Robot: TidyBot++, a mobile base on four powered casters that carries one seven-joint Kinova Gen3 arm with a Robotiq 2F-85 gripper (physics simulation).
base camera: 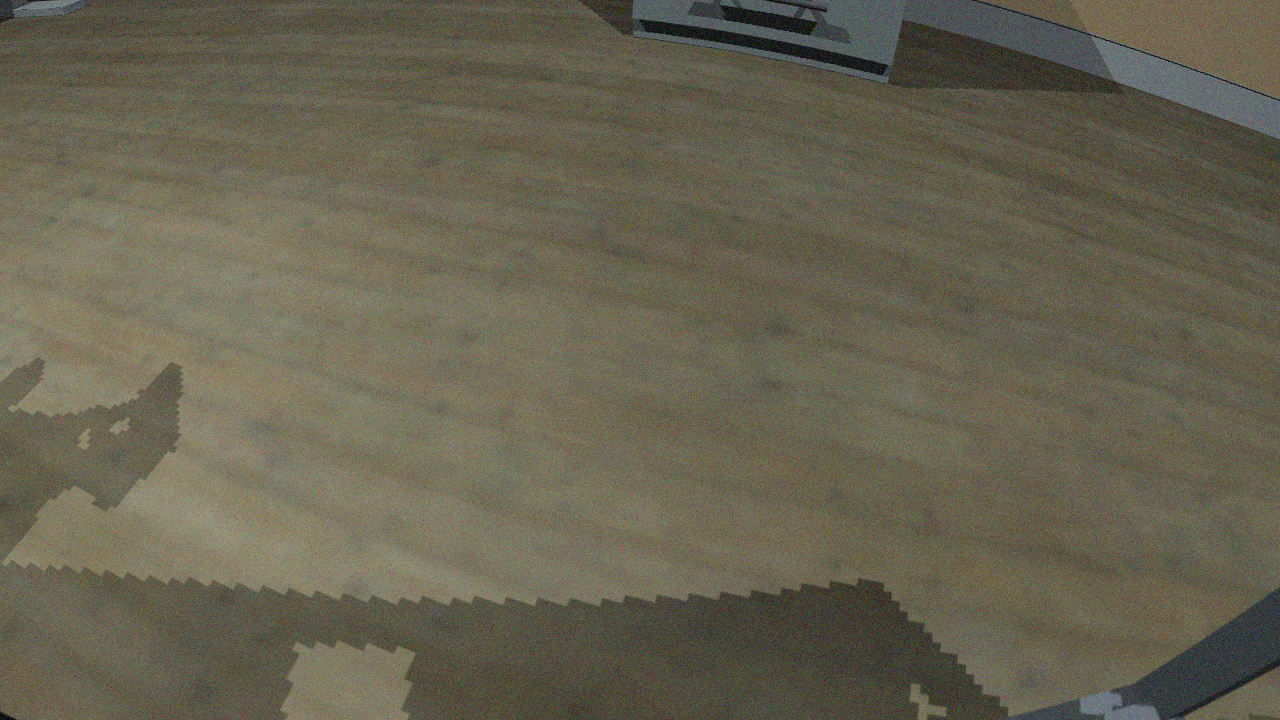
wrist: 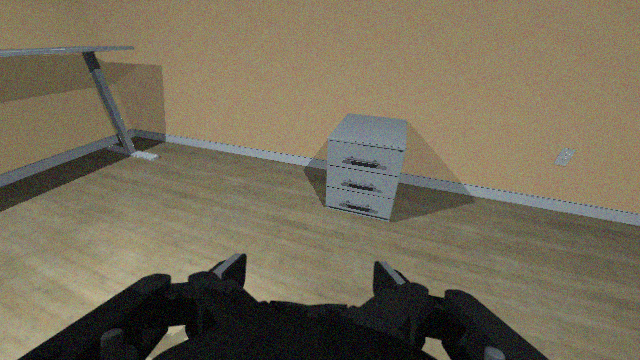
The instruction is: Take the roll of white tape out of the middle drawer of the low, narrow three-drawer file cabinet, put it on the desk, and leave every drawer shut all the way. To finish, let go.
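Note:
The low grey-white three-drawer file cabinet (wrist: 367, 131) (base camera: 859, 40) stands against the wall, right of the middle in the wrist view; its lowest part shows at the top of the base camera view. Its three drawers, the middle one (wrist: 336, 179) included, look shut. The roll of white tape does not show. The desk (wrist: 107, 49) stands at the left in the wrist view, seen near edge-on, so its top surface is hidden. My gripper (wrist: 310, 272) is open, with nothing between its fingers, and is well short of the cabinet.
A slanting desk leg (wrist: 111, 100) ends in a foot (wrist: 145, 156) on the floor; a similar light foot (base camera: 49, 7) shows at the top left of the base camera view. A wall outlet (wrist: 565, 156) is right of the cabinet. A dark bar (base camera: 1208, 658) crosses the base camera's lower right corner.

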